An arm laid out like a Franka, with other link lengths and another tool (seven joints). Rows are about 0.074 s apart.
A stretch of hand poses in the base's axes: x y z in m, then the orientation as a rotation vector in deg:
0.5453 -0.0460 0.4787 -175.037 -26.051 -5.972
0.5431 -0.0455 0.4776 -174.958 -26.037 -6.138
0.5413 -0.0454 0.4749 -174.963 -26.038 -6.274
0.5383 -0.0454 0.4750 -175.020 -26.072 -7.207
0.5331 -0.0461 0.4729 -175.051 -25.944 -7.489
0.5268 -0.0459 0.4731 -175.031 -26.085 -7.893
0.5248 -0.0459 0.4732 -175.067 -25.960 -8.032
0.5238 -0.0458 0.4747 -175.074 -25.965 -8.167
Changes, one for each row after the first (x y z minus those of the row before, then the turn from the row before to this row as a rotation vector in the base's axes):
-0.0022 0.0005 -0.0011 0.090 -0.097 -0.002
-0.0018 0.0001 -0.0027 0.003 -0.088 -0.002
-0.0030 0.0000 0.0001 -0.007 -0.610 -0.003
-0.0052 -0.0007 -0.0021 0.007 -0.181 -0.090
-0.0063 0.0002 0.0002 0.017 -0.264 0.085
-0.0020 0.0000 0.0001 -0.007 -0.089 -0.087
-0.0010 0.0001 0.0015 -0.001 -0.088 0.000

